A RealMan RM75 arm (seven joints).
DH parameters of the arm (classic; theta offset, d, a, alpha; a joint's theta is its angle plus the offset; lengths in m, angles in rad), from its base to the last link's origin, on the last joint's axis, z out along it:
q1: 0 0.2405 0 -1.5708
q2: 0 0 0 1.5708
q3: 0 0.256 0 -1.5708
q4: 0 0 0 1.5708
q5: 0 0.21 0 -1.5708
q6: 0 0 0 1.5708
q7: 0 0.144 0 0
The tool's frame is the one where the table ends.
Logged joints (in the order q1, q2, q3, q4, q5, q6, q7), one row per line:
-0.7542 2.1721 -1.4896 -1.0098 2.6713 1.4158 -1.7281
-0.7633 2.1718 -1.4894 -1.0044 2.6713 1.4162 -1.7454
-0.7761 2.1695 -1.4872 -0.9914 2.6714 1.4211 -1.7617
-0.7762 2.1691 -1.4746 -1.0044 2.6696 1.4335 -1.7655
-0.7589 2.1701 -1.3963 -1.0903 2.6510 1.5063 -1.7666
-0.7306 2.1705 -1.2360 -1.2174 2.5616 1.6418 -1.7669
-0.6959 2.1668 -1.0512 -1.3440 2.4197 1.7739 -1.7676
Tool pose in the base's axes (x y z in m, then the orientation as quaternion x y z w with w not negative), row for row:
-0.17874 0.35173 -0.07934 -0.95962 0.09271 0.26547 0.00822
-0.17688 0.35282 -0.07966 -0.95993 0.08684 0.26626 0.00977
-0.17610 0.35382 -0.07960 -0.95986 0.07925 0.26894 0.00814
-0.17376 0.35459 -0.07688 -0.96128 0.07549 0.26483 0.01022
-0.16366 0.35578 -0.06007 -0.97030 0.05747 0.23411 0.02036
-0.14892 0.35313 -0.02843 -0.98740 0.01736 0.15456 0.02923
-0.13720 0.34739 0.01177 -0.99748 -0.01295 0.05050 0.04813
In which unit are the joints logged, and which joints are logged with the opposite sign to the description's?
The joints are logged in radians. Opposite sign: q2, q3, q4.
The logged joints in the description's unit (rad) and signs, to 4 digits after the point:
-0.7542 -2.1721 1.4896 1.0098 2.6713 1.4158 -1.7281
-0.7633 -2.1718 1.4894 1.0044 2.6713 1.4162 -1.7454
-0.7761 -2.1695 1.4872 0.9914 2.6714 1.4211 -1.7617
-0.7762 -2.1691 1.4746 1.0044 2.6696 1.4335 -1.7655
-0.7589 -2.1701 1.3963 1.0903 2.6510 1.5063 -1.7666
-0.7306 -2.1705 1.2360 1.2174 2.5616 1.6418 -1.7669
-0.6959 -2.1668 1.0512 1.3440 2.4197 1.7739 -1.7676

